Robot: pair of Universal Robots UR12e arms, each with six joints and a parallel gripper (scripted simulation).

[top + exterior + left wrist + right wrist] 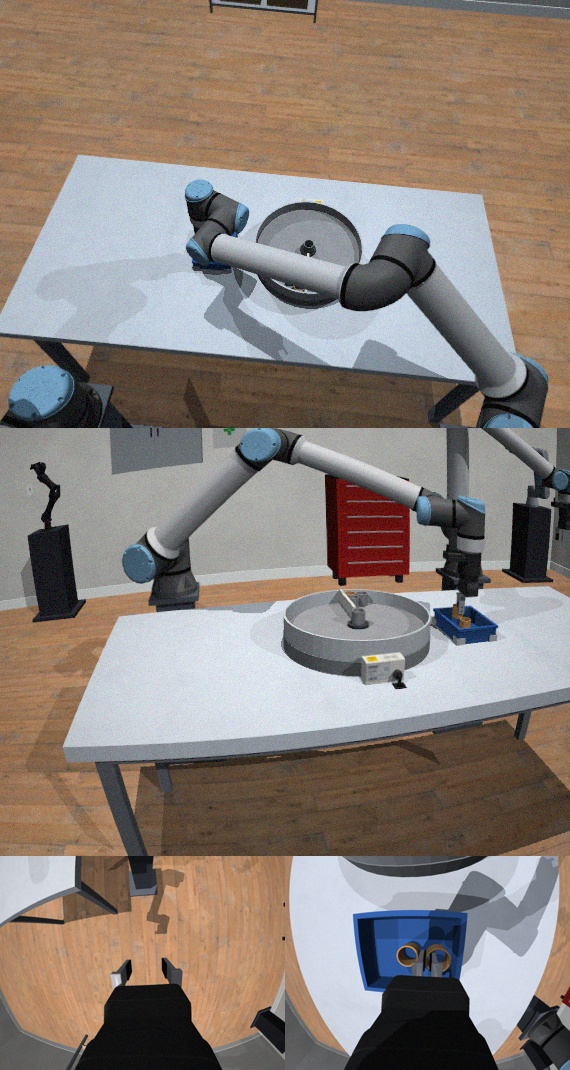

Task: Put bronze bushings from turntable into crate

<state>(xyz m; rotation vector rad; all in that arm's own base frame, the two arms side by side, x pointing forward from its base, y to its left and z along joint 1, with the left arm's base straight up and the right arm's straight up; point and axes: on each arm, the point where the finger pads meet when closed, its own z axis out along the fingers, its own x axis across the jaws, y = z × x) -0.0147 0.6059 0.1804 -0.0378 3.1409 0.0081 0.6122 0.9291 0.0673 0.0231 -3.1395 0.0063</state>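
Observation:
Now: the blue crate 30 mm ahead of my right hand and 40 mm below it.

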